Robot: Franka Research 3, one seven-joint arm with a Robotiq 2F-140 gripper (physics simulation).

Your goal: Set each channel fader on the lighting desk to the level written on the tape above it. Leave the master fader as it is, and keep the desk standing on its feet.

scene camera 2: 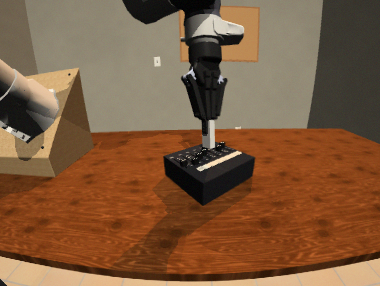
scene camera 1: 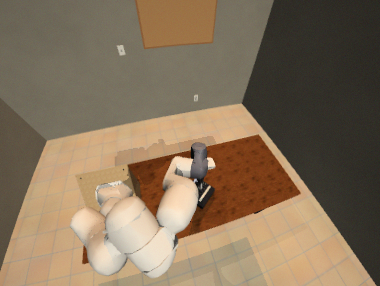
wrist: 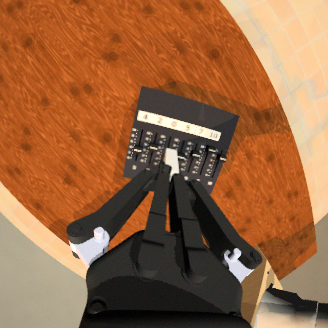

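The black lighting desk point(scene camera 1: 205, 197) point(scene camera 2: 227, 179) point(wrist: 187, 106) stands upright on the table. Its cream tape point(scene camera 2: 220, 161) point(wrist: 167, 123) reads 4, 2, 0, 5, 7, 10 in the wrist view. There, the first fader cap point(wrist: 137, 150), second cap point(wrist: 153, 148), fourth cap point(wrist: 181, 157), fifth cap point(wrist: 196, 155) and sixth cap point(wrist: 212, 150) show, with the master cap point(wrist: 223, 159) at the right end. My gripper point(scene camera 2: 208, 145) point(wrist: 168, 156) is shut and empty, pointing down. Its pale tip is at the desk's top and hides the third cap; contact is unclear.
The brown wooden table point(scene camera 1: 250, 165) point(scene camera 2: 300, 200) point(wrist: 60, 60) carries the desk. A tan wooden wedge-shaped block point(scene camera 1: 87, 187) point(scene camera 2: 75, 127) stands at the left in both scene views, with part of the arm beside it. The table's curved edge shows in the wrist view.
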